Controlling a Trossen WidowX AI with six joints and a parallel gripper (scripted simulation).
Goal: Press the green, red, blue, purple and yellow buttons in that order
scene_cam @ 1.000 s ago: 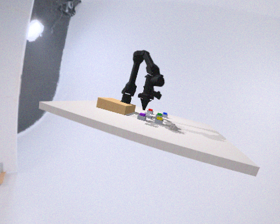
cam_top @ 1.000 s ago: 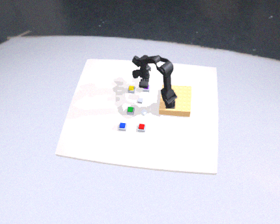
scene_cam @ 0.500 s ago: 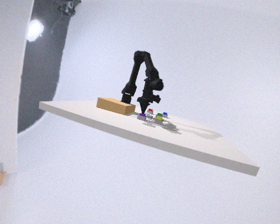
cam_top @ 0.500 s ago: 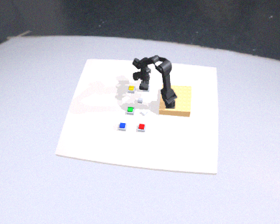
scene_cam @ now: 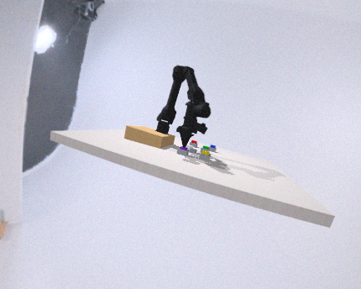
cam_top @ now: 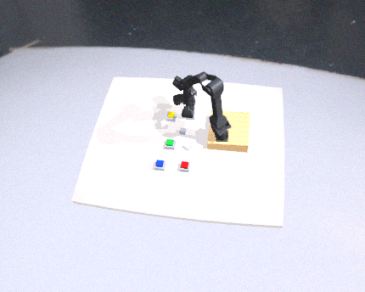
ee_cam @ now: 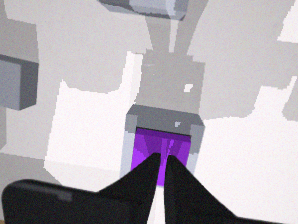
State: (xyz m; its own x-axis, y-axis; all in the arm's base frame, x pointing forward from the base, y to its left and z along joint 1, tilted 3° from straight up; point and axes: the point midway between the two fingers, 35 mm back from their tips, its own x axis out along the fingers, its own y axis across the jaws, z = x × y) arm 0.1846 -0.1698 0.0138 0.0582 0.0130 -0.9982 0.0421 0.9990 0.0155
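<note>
The purple button is 10 mm below my gripper tip. The rest, counted from my gripper tip: yellow button: 110 mm ahead, 20 mm to the left; then grey block: 110 mm to the left, 30 mm ahead, 20 mm below; then white block: 210 mm to the left, 20 mm below, 10 mm behind.
</note>
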